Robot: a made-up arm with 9 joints. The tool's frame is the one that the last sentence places.
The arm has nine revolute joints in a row. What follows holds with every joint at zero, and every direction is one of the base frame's.
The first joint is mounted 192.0 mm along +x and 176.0 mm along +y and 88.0 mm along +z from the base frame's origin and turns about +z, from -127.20 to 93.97 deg.
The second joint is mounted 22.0 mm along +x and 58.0 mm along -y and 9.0 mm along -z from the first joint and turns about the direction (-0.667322, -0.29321, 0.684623), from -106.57 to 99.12 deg.
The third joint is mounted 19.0 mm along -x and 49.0 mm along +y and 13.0 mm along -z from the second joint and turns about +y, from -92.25 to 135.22 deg.
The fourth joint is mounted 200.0 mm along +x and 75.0 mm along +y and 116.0 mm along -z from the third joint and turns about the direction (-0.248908, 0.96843, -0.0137), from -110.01 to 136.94 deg.
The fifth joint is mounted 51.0 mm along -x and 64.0 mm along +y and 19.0 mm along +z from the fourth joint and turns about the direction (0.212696, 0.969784, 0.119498), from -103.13 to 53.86 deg.
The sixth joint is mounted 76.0 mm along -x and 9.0 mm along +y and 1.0 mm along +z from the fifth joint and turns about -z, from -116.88 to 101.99 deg.
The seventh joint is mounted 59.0 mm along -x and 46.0 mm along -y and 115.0 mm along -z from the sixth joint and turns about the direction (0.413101, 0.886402, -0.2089), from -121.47 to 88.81 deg.
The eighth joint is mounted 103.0 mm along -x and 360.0 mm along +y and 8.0 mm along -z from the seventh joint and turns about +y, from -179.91 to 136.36 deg.
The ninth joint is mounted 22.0 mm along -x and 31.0 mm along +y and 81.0 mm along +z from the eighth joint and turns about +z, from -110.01 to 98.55 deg.
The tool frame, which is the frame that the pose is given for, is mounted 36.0 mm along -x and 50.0 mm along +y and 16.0 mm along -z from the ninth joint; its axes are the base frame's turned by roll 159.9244, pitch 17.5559 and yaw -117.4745 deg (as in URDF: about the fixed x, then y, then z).
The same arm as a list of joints. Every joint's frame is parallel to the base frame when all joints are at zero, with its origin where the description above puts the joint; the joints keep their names.
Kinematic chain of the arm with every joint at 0, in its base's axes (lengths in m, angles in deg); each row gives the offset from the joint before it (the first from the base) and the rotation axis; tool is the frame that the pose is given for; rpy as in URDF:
joint 1: xyz 0.192 0.176 0.088 axis +z
joint 2: xyz 0.022 -0.058 -0.009 axis -0.667322 -0.29321 0.684623
joint 3: xyz -0.019 0.049 -0.013 axis +y
joint 4: xyz 0.2 0.075 -0.116 axis -0.248908 0.96843 -0.0137
joint 5: xyz -0.051 0.064 0.019 axis 0.212696 0.969784 0.119498
joint 6: xyz -0.076 0.009 0.001 axis -z
joint 7: xyz -0.059 -0.046 -0.115 axis 0.413101 0.886402 -0.2089
joint 8: xyz -0.103 0.36 -0.008 axis +y
joint 9: xyz -0.022 0.031 0.081 axis +z
tool: xyz -0.036 0.05 -0.016 rpy 159.92 17.56 -117.47
Joint limits (deg, base to tool): -127.2..93.97 -106.57..99.12 -92.25..135.22 -110.01..136.94 -103.13..53.86 -116.88..101.99 -121.47..88.81 -179.91..136.36 -110.01..98.55

